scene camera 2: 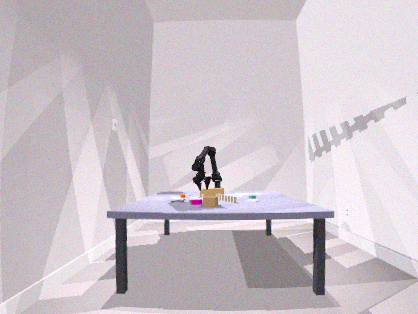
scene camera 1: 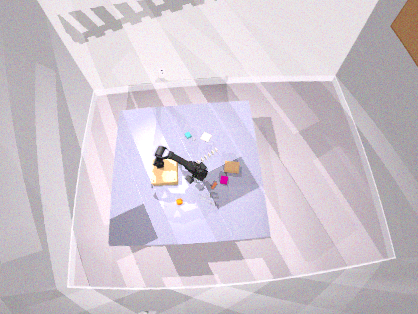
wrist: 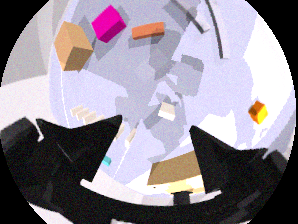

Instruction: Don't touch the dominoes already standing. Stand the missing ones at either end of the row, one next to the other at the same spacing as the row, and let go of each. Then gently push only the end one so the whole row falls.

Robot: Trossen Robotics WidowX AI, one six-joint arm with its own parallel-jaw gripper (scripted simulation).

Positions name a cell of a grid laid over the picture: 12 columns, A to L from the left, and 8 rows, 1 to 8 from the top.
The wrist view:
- my gripper: G5
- magenta cube: E1
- tan box: C2
